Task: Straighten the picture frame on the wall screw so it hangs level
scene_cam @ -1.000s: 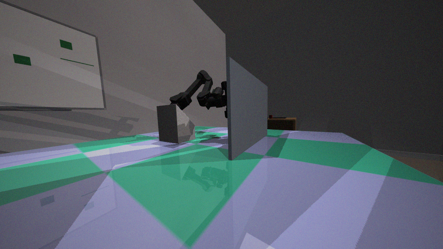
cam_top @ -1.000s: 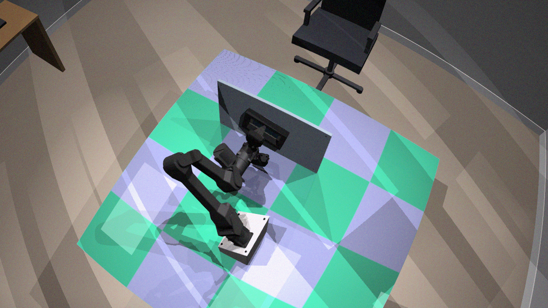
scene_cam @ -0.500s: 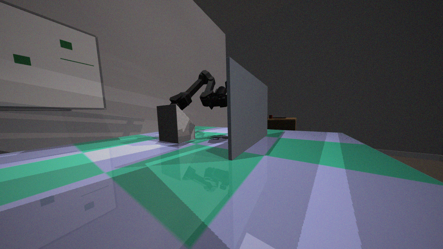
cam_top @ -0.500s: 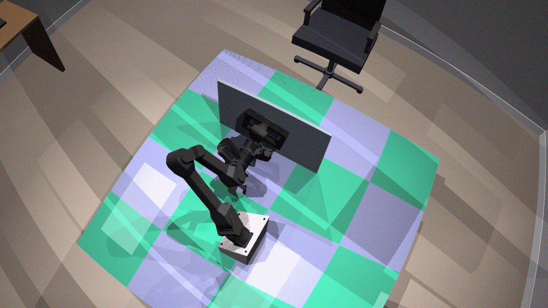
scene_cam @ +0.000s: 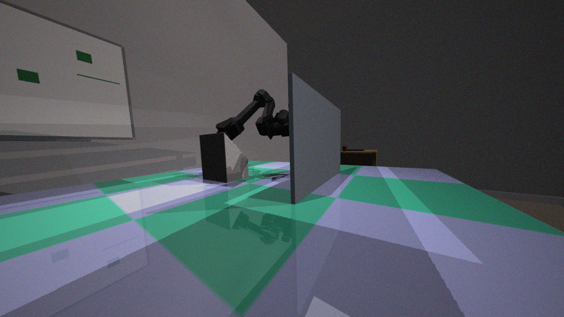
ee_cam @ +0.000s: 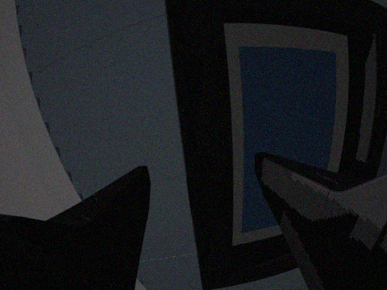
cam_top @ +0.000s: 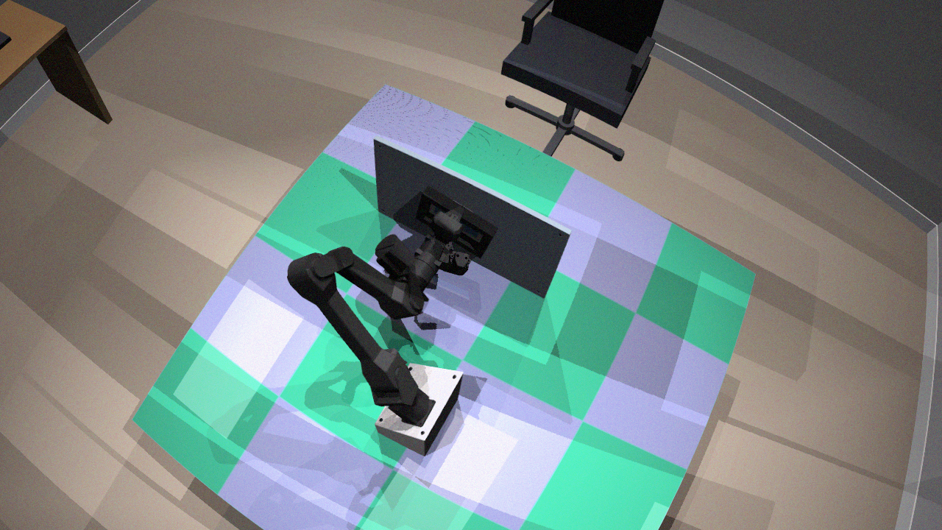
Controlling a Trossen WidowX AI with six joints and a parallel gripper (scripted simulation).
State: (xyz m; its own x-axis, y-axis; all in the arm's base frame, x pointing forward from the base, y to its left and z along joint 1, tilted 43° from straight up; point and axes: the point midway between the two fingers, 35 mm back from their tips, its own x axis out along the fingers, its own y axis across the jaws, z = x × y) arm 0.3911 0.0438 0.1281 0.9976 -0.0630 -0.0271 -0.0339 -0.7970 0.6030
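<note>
My gripper tip is now 50 mm above the picture frame, 10 mm to the right of it and 10 mm short of it. Also, from my gripper tip: wall panel (60 mm below, 20 mm ahead).
</note>
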